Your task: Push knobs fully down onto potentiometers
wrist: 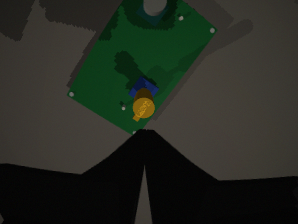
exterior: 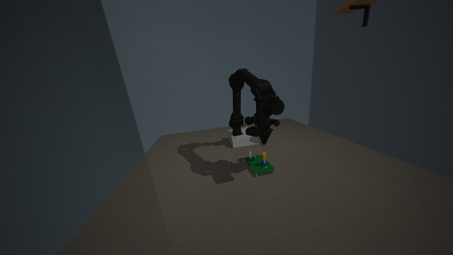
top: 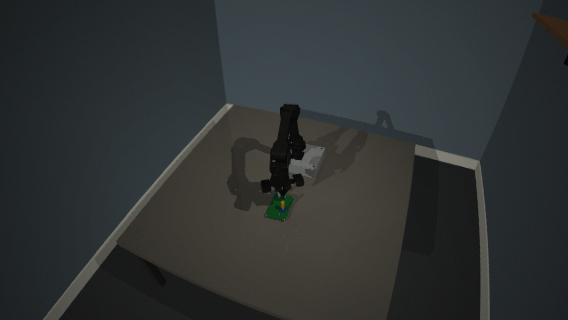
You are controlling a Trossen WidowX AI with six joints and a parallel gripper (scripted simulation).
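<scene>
Right now my gripper tip is 60 mm above the orange knob. Also, from my gripper tip: white knob (80 mm below, 70 mm behind, 40 mm to the right).
</scene>
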